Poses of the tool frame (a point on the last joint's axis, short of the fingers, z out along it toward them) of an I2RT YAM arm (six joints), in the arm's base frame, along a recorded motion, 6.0 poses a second.
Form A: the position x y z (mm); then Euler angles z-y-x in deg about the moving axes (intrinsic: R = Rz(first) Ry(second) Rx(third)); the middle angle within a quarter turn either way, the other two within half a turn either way.
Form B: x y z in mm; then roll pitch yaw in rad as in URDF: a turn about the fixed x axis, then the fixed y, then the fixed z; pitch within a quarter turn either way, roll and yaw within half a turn. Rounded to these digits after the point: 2 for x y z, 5 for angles.
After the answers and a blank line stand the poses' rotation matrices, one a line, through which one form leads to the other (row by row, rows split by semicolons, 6 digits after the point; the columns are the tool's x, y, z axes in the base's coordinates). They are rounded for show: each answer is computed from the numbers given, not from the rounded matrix.
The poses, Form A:
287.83, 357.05, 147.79, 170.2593, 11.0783, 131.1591
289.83, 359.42, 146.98, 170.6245, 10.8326, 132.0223
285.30, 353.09, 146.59, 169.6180, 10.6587, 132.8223
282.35, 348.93, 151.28, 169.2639, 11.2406, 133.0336
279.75, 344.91, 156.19, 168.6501, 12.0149, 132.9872
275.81, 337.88, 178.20, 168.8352, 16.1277, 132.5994
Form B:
287.83, 357.05, 147.79, 2.28916, 0.19335, 2.97159
289.83, 359.42, 146.98, 2.30422, 0.18906, 2.97796
285.30, 353.09, 146.59, 2.31819, 0.18603, 2.96039
282.35, 348.93, 151.28, 2.32187, 0.19619, 2.95421
279.75, 344.91, 156.19, 2.32106, 0.20970, 2.94350
275.81, 337.88, 178.20, 2.31430, 0.28148, 2.94673

-0.967218 -0.031229 0.252021; 0.166037 0.673140 0.720635; -0.192150 0.738855 -0.645888
-0.969060 -0.028702 0.245149; 0.160001 0.683222 0.712466; -0.187940 0.729646 -0.657491
-0.966657 -0.010946 0.255841; 0.177101 0.693046 0.698801; -0.184958 0.720810 -0.667999
-0.963649 -0.012864 0.266863; 0.182712 0.697024 0.693378; -0.194929 0.716932 -0.669336
-0.958966 -0.015112 0.283120; 0.192489 0.698468 0.689268; -0.208166 0.715481 -0.666898
-0.942464 -0.069541 0.326995; 0.186011 0.703651 0.685766; -0.277779 0.707135 -0.650230

